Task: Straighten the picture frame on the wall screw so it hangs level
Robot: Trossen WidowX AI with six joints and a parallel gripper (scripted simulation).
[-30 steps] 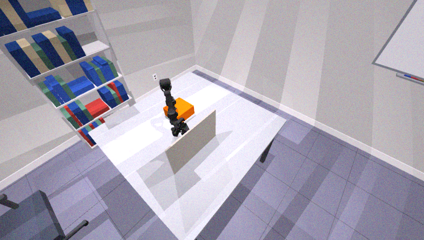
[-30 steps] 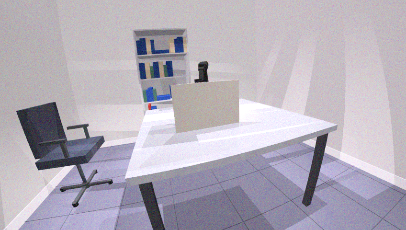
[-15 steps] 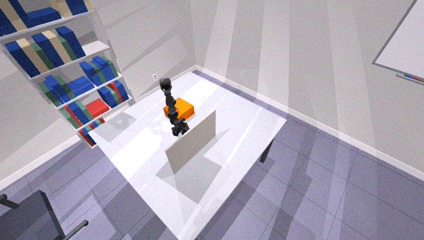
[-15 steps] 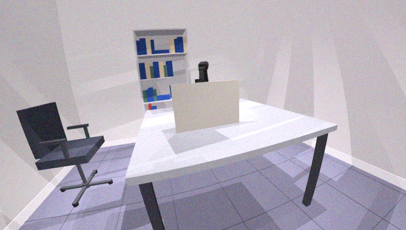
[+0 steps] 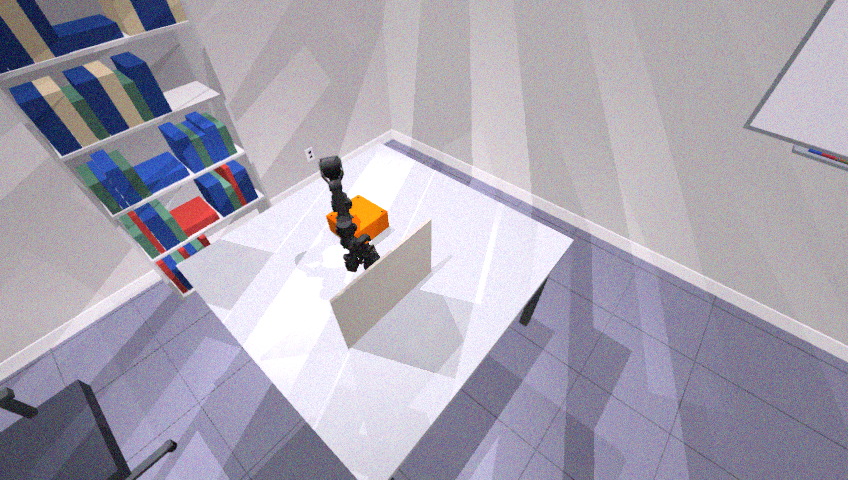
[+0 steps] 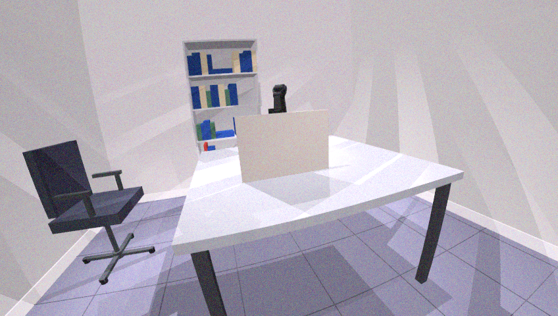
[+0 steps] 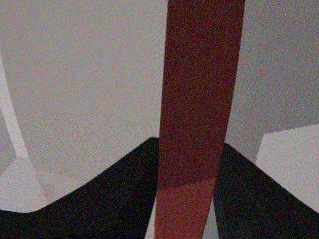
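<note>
My gripper tip is now 50 mm above the red picture frame, 10 mm to the right of it and 10 mm short of it. Round my gripper tip: beige wall panel 70 mm below, 20 mm ahead.
</note>
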